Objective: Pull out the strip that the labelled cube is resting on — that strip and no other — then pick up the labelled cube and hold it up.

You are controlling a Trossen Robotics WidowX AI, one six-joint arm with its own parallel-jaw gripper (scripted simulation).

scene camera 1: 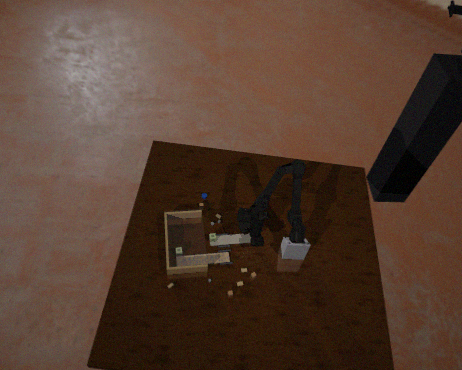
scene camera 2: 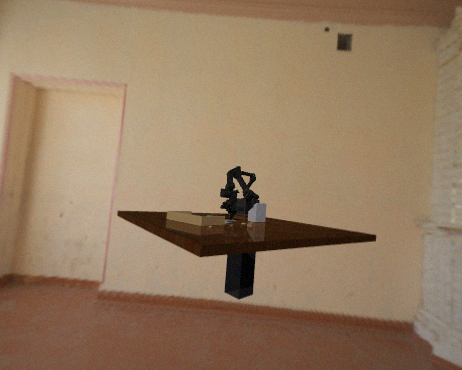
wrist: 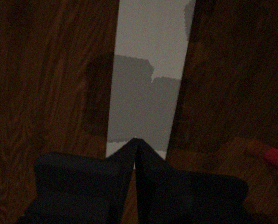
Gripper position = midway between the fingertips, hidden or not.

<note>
In view: my gripper [wrist: 137, 142] and a pale strip [wrist: 150, 50].
</note>
